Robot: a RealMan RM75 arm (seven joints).
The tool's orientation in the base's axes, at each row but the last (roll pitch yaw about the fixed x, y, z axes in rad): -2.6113 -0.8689 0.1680; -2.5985 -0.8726 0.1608; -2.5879 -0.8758 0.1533; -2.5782 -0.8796 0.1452; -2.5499 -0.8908 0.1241; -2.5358 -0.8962 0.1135; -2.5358 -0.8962 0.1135
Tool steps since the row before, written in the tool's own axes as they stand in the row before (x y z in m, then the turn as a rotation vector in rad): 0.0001 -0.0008 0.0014 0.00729 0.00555 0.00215; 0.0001 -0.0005 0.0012 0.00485 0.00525 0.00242; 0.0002 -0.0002 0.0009 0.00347 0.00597 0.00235; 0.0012 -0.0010 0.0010 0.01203 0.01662 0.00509; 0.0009 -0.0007 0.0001 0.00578 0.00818 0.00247; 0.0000 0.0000 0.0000 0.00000 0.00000 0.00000; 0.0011 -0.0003 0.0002 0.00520 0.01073 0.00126
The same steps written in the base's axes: 0.0004 0.0015 -0.0004 0.00877 -0.00227 0.00256; 0.0005 0.0011 -0.0004 0.00721 -0.00212 0.00064; 0.0005 0.0007 -0.0003 0.00668 -0.00286 -0.00063; 0.0008 0.0015 0.0007 0.01928 -0.00863 0.00087; 0.0002 0.0007 0.0009 0.00938 -0.00428 0.00034; 0.0000 0.0000 0.0000 0.00000 0.00000 0.00000; 0.0006 0.0004 0.0009 0.00969 -0.00705 -0.00040
